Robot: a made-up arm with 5 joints.
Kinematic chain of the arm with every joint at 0, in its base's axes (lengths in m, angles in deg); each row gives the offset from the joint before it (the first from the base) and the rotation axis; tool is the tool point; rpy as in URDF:
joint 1: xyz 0 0 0.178 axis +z
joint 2: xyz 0 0 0 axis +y
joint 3: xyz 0.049 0 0.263 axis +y
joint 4: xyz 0.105 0 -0.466 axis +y
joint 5: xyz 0.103 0 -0.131 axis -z
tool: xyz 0 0 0 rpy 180 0 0
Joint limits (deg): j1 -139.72..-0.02 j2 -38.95..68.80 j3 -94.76..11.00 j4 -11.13..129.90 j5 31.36..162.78
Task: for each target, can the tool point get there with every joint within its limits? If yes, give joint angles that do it. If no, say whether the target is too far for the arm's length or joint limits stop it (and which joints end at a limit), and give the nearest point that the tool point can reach.
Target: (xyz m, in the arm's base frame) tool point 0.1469 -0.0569 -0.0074
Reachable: yes | joints -21.17 -28.86 -6.65 117.12 77.59
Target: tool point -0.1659 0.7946 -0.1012
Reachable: no: joint limits stop it (at a limit: joint 2, joint 3) | nearest point -0.0694 0.3325 0.0050 | short by 0.484 m
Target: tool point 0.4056 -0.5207 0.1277
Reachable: yes | joints -52.08 9.44 -57.24 19.50 109.77
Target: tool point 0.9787 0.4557 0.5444
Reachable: no: too far | nearest point 0.7628 -0.0003 0.4636 | short by 0.511 m
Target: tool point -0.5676 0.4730 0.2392
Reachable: no: joint limits stop it (at a limit: joint 2, joint 3) | nearest point -0.2568 0.2140 0.0969 | short by 0.429 m
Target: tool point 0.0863 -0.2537 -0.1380
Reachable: yes | joints -71.22 -11.21 0.82 18.41 47.67
